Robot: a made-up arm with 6 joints.
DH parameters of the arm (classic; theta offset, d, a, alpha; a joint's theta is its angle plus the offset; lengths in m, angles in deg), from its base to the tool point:
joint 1: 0 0.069 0.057 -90
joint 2: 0 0.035 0.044 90
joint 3: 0 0.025 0.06 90
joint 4: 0 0.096 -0.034 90
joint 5: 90 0.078 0.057 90
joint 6: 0 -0.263 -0.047 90
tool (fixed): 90 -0.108 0 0
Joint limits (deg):
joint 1: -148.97..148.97
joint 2: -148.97..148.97
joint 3: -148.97..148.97
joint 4: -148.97..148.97
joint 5: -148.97..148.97
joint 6: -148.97..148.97
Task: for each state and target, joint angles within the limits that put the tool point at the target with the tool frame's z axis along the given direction. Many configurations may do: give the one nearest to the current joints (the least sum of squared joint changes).
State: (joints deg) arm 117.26 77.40 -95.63 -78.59 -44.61 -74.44
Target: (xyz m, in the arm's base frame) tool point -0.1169 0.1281 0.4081 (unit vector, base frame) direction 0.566 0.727 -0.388
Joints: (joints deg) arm 91.56 99.32 -83.95 -92.56 -75.51 -54.84
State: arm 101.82 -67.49 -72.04 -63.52 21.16 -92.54
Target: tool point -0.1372 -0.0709 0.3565 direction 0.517 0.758 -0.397
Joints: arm 131.89 -71.11 -126.90 -52.20 70.31 -59.88
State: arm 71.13 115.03 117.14 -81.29 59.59 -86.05
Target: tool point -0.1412 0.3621 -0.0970 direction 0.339 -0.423 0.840
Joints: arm 107.40 110.81 95.38 -99.57 51.56 -90.53
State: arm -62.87 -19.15 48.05 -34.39 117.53 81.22
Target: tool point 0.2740 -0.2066 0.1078 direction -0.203 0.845 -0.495
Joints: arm -97.21 -48.03 77.81 -7.90 147.52 78.29
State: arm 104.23 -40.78 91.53 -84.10 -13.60 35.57
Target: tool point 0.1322 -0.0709 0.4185 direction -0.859 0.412 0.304
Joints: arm 85.55 -55.89 72.34 -91.31 -30.81 10.34
